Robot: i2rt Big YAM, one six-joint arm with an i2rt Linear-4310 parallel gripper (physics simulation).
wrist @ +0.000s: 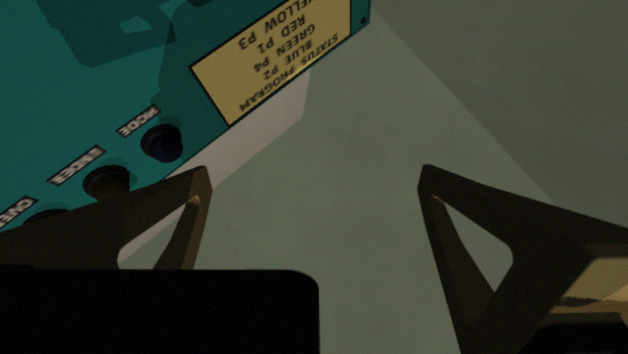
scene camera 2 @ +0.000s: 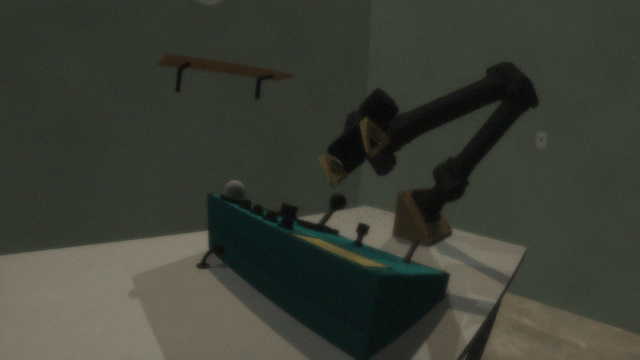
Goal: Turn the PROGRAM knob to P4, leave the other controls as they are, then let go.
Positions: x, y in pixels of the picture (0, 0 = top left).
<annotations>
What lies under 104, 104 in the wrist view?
A teal panel.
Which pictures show the gripper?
The wrist view and scene camera 2: all of them.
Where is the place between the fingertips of the gripper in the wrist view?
314, 177
</annotations>
